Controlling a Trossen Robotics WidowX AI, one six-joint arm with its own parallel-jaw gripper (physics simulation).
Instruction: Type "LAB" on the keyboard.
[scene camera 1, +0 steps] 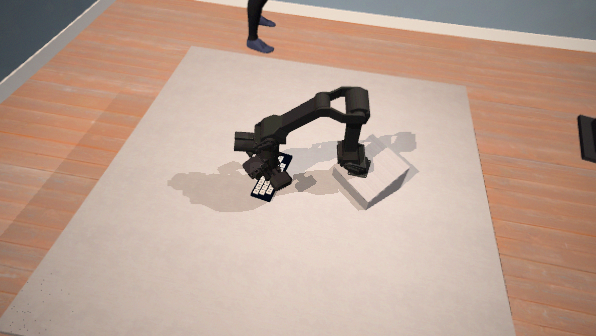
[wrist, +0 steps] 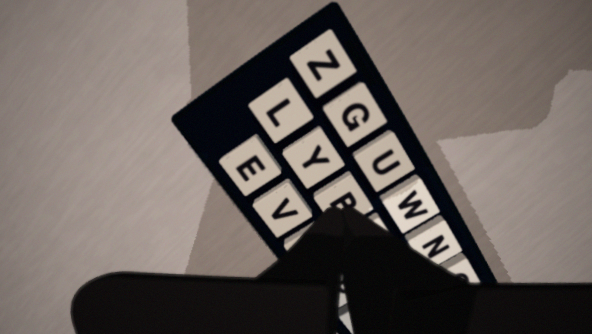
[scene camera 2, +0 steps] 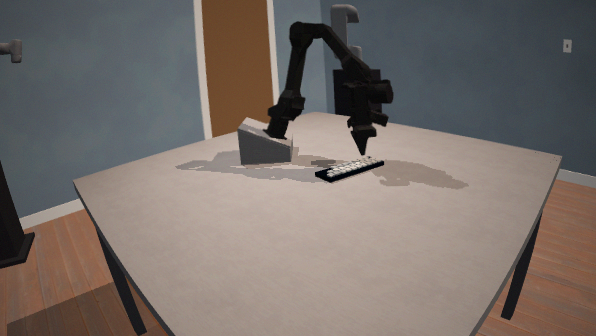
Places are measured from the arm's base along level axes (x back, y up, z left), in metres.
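Where they show: gripper, fingertip midpoint: (scene camera 1: 267,180) (wrist: 339,221) (scene camera 2: 362,155); arm's base, origin of the base link: (scene camera 1: 359,167) (scene camera 2: 274,134).
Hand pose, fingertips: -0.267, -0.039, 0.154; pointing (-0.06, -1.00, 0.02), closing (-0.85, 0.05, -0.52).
Each offset is from my fingertips to the centre of the thing, as dx, dy, dz. Level surfaces: height alone.
The dark keyboard @(-0.005, -0.027, -0.049) (scene camera 1: 262,189) (scene camera 2: 327,175) (wrist: 215,107) lies flat on the table with rows of pale letter keys. In the wrist view the L key @(+0.000, -0.021, +0.037) (wrist: 281,111) is up and left of the fingertips, near the keyboard's end. The gripper (scene camera 2: 363,153) (wrist: 343,210) is shut and empty, pointing down. Its tips overlap the lower part of a key @(-0.002, -0.021, -0.003) (wrist: 341,196) whose partly hidden letter looks like B. In scene camera 2 the tips are at or just above the key tops; contact cannot be told. The A key does not show in the wrist view.
Around that key are the Y key @(-0.001, -0.021, +0.017) (wrist: 313,157), U key @(-0.022, -0.021, +0.003) (wrist: 384,160), W key @(-0.023, -0.021, -0.017) (wrist: 410,204) and V key @(+0.018, -0.021, +0.006) (wrist: 282,208). The arm's wedge-shaped base block (scene camera 1: 385,172) (scene camera 2: 265,149) stands on the table @(dy -0.036) (scene camera 1: 300,260) (scene camera 2: 300,240) beside the keyboard. A person's legs (scene camera 1: 254,22) show beyond the table.
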